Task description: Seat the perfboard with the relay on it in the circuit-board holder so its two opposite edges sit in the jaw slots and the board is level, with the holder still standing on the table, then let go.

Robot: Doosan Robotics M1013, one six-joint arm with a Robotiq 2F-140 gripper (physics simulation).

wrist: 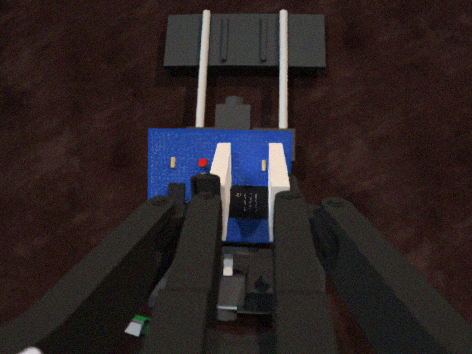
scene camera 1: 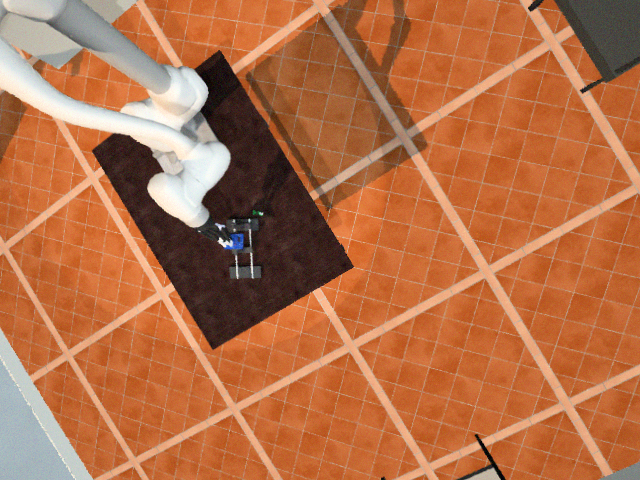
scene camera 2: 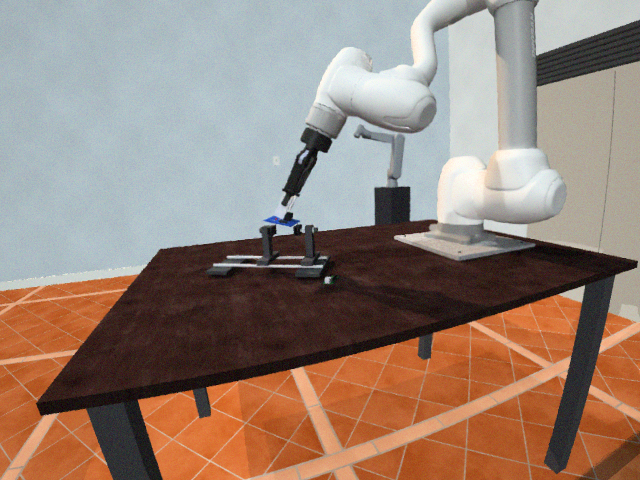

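Where they show: gripper, fingertip midpoint: (wrist: 249, 164) (scene camera 1: 229, 244) (scene camera 2: 280, 216); arm's base at its link origin: (scene camera 2: 459, 237).
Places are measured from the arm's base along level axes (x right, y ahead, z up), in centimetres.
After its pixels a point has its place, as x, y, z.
The blue perfboard (scene camera 1: 237, 238) {5.4, 62.3, 11.7} (scene camera 2: 272, 220) {6.5, 65.4, 12.6} (wrist: 180, 142) {7.4, 65.8, 12.7} carries a black relay (wrist: 249, 202) {8.5, 60.1, 13.8}, a red round part and small tan parts. My gripper (scene camera 1: 227, 242) {9.9, 62.0, 12.9} (scene camera 2: 287, 210) {9.9, 62.0, 12.9} (wrist: 249, 164) {9.9, 62.0, 12.9} is shut on the relay, with a pale finger pad on each side. In scene camera 2 the arm's hand leans, and the board is tilted a little, its right end lower. The board is just above the jaw tops, apart from the slots. The dark circuit-board holder (scene camera 1: 245, 272) {18.6, 74.7, 0.5} (scene camera 2: 267, 245) {10.0, 66.1, 5.6} (wrist: 245, 40) {18.6, 74.3, 0.5} stands on the table on its two feet. In the wrist view the board and fingers hide much of the jaws.
A small green and white part (scene camera 1: 257, 212) {-6.7, 56.6, -0.8} (scene camera 2: 329, 280) {-8.6, 58.6, -0.2} (wrist: 137, 324) {-7.1, 58.4, 0.1} lies on the dark table (scene camera 1: 289, 242) {-8.4, 78.6, -1.1} (scene camera 2: 206, 330) {-15.5, 86.7, -1.1} (wrist: 400, 100) {27.5, 59.6, -1.1}, near the holder's foot on the robot's side. The arm's base plate (scene camera 2: 460, 251) {-13.3, 18.1, 0.6} is bolted down at the table's back right.
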